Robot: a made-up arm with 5 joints. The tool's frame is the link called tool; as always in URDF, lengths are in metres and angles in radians. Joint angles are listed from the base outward. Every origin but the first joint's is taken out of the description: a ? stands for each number. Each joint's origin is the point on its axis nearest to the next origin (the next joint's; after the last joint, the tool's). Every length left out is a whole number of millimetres.
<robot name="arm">
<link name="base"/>
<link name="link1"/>
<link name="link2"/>
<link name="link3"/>
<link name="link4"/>
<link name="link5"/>
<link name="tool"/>
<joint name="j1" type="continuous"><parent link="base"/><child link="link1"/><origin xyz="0 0 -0.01" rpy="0 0 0"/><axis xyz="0 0 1"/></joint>
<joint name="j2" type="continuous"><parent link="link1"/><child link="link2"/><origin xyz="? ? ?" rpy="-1.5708 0 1.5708"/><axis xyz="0 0 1"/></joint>
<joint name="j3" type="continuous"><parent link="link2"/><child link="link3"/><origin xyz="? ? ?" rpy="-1.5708 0 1.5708"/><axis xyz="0 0 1"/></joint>
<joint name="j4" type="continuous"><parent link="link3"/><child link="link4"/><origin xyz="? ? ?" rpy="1.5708 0 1.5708"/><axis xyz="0 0 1"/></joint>
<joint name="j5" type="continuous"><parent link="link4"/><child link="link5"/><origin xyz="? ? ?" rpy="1.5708 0 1.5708"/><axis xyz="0 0 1"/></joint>
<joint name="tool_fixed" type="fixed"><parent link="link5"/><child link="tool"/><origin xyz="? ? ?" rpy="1.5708 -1.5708 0"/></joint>
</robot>
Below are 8 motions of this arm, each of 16 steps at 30 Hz.
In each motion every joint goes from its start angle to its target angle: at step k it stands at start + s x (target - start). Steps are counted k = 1, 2, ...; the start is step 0. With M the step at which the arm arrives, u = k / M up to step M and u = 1 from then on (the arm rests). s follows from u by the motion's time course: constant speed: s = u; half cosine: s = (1 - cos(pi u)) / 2; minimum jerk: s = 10 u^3 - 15 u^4 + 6 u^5.
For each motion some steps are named. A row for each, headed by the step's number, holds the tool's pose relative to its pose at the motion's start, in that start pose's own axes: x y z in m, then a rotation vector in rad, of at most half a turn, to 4 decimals.
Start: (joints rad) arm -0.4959 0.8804 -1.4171 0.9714 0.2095
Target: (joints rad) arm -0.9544 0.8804 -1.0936 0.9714 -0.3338
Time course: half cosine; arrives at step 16
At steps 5, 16:
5: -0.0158 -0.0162 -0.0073 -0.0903 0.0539 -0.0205
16: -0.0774 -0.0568 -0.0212 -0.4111 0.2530 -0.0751

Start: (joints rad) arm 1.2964 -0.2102 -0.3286 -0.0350 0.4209
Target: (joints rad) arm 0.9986 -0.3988 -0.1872 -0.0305 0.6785
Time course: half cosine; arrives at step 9
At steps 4, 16:
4: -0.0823 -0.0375 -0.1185 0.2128 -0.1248 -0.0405
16: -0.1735 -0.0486 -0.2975 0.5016 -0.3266 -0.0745

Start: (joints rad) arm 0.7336 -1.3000 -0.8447 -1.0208 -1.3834
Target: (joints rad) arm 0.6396 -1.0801 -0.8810 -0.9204 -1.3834
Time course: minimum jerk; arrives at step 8
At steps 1, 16:
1: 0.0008 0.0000 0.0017 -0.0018 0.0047 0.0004
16: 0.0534 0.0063 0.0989 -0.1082 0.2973 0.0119

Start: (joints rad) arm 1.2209 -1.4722 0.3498 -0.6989 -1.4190
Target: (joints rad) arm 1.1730 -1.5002 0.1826 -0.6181 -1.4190
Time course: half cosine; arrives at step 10
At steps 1, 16:
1: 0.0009 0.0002 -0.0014 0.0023 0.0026 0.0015
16: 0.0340 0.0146 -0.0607 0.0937 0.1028 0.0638

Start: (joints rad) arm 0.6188 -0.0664 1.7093 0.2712 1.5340
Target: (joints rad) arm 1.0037 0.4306 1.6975 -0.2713 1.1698
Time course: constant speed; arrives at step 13
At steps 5, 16:
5: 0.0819 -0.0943 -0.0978 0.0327 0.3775 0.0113
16: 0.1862 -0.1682 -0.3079 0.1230 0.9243 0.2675

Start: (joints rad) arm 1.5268 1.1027 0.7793 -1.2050 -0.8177
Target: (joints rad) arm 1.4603 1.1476 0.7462 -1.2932 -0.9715
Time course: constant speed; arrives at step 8
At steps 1, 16:
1: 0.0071 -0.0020 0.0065 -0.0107 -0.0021 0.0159
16: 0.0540 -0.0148 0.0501 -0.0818 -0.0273 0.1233

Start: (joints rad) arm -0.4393 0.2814 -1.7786 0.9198 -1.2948
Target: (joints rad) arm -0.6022 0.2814 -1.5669 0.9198 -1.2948
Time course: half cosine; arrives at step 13
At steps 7, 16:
7: -0.0048 0.0408 -0.0570 0.1267 -0.0091 0.0156
16: -0.0110 0.0772 -0.1030 0.2265 -0.0090 0.0268

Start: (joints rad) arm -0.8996 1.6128 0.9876 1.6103 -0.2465
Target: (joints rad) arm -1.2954 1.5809 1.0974 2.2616 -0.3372
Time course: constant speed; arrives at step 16
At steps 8, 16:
8: -0.0714 0.0095 0.0579 -0.1884 0.0747 -0.3272
16: -0.1548 0.0549 0.1220 -0.3683 0.1156 -0.6652

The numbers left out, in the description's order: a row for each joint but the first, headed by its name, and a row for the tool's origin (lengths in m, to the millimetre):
j2: -0.18 -0.05 0
j3: -0.61 -0.1 0
j4: -0.14 -0.06 0
j5: 0.22 -0.11 0
tool: 0.34 -0.08 0

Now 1 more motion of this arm.
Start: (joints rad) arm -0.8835 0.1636 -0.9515 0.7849 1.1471
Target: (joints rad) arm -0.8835 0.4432 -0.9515 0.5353 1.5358
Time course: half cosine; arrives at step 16
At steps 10, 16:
10: -0.0812 0.0483 -0.0134 0.1828 -0.0062 0.0734
16: -0.1211 0.0734 -0.0263 0.2604 -0.0018 0.1018

